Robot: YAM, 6 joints.
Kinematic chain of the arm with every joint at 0, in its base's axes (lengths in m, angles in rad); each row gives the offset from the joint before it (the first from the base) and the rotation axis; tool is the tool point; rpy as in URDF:
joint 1: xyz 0 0 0.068 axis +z
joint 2: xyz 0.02 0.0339 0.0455 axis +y
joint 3: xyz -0.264 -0.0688 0 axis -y
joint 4: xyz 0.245 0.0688 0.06 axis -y
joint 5: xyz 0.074 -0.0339 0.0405 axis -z
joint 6: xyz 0.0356 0 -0.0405 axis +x
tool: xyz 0 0 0 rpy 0 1.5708 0
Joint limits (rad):
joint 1: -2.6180..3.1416
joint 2: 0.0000..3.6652
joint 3: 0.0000..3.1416
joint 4: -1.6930..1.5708
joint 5: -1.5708..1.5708
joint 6: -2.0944..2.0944
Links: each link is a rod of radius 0.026 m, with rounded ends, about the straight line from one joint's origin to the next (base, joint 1, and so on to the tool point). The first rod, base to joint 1, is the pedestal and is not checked.
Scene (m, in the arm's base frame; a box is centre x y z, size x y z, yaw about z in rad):
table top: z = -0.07
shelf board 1: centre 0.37 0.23 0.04 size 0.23 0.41 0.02 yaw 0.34
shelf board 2: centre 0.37 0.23 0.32 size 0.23 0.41 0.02 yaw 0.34
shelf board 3: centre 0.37 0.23 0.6 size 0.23 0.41 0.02 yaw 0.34
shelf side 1: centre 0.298 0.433 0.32 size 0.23 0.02 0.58 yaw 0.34
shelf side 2: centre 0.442 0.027 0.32 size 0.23 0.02 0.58 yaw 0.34
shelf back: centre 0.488 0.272 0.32 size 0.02 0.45 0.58 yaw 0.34
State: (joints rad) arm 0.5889 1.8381 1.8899 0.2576 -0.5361 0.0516
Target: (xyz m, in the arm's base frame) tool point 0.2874 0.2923 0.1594
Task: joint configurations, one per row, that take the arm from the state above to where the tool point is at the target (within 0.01 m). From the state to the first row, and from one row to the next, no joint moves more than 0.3 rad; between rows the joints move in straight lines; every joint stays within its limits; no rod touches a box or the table.
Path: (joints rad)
1: 0.6668 1.5864 1.6863 0.1696 -0.5756 0.0516
2: 0.7448 1.3347 1.4826 0.0817 -0.6151 0.0516
3: 0.8227 1.0830 1.2790 -0.0063 -0.6545 0.0516
4: 0.8892 1.3083 1.0107 -0.1041 -0.6493 0.0516
5: 0.9556 1.5336 0.7424 -0.2020 -0.6441 0.0516
6: 0.8511 1.7399 0.9570 -0.0917 -0.6091 0.0516
7: 0.7467 1.9462 1.1717 0.0186 -0.5741 0.0516

